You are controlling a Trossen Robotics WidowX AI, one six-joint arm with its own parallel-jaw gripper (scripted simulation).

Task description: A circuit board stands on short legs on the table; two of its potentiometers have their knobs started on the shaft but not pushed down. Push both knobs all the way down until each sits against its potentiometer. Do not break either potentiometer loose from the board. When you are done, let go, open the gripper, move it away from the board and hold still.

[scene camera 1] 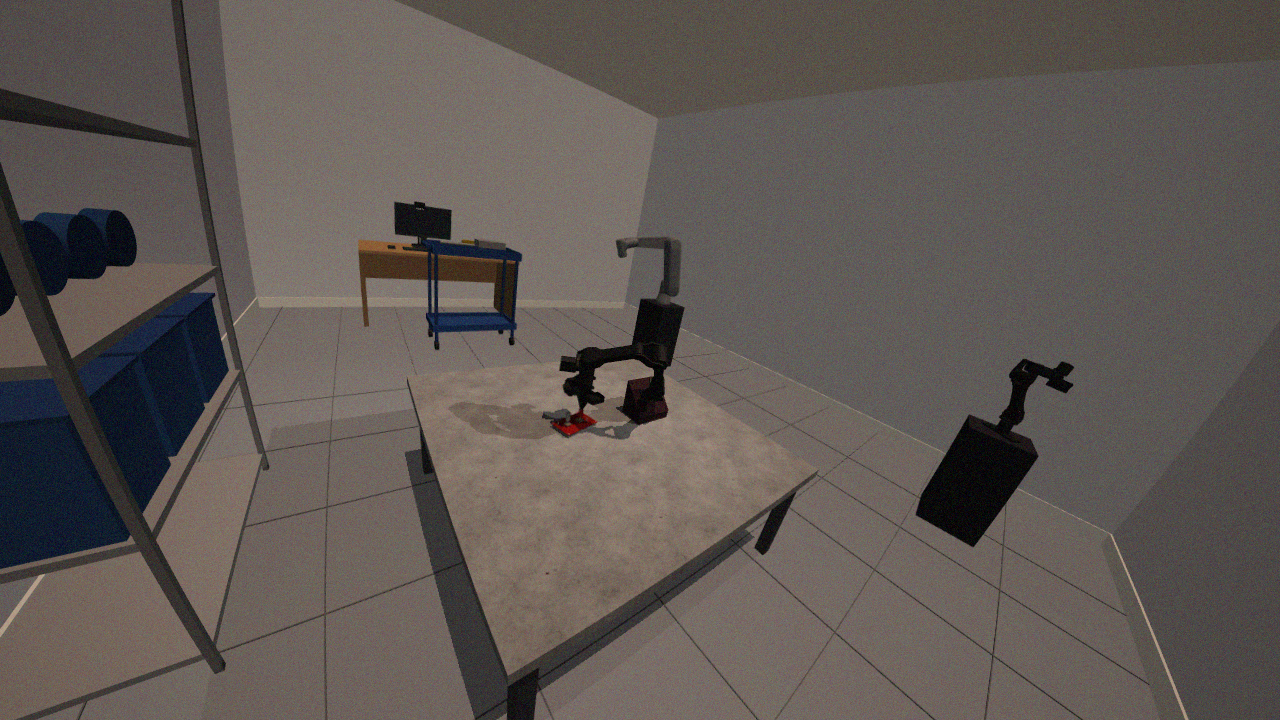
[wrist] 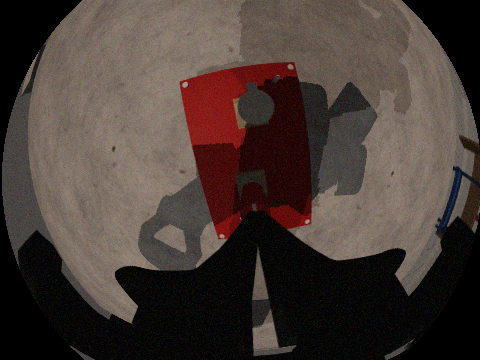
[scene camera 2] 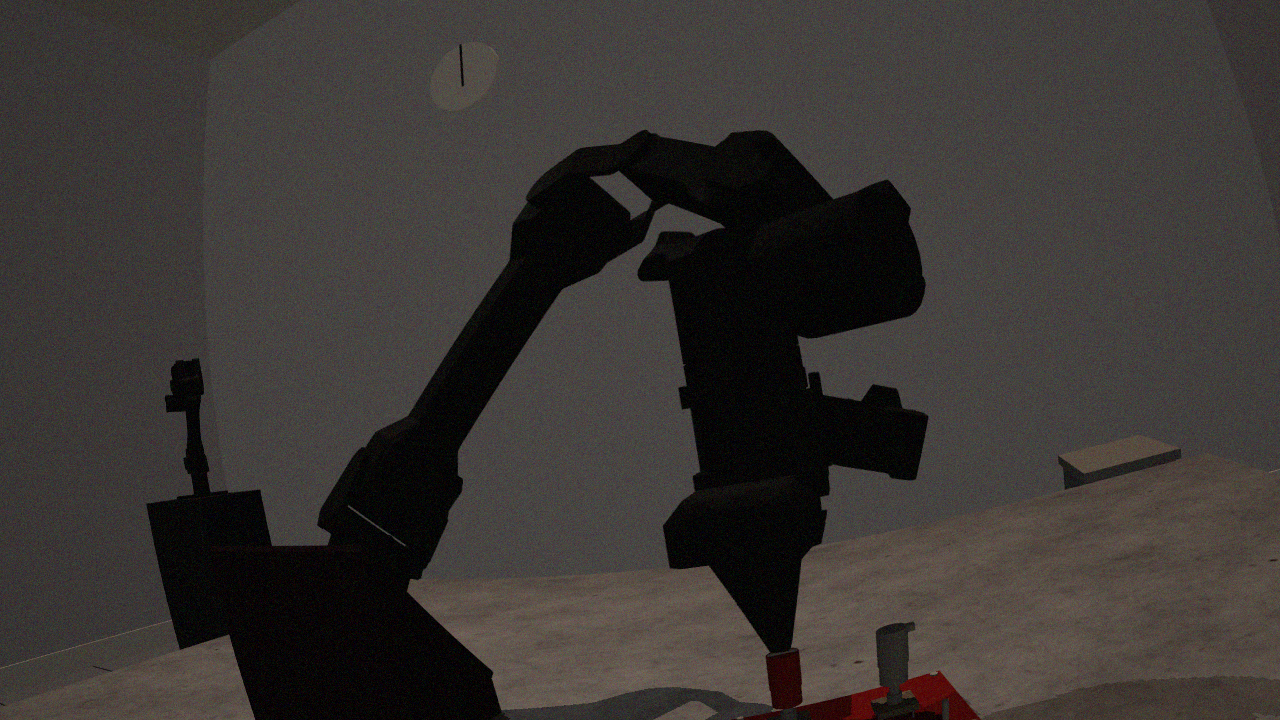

Labels:
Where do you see a grey knob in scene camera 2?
892,642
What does the gripper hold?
Nothing.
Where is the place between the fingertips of the gripper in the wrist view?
At 256,217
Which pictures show the gripper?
Scene camera 1, the wrist view and scene camera 2: all of them.

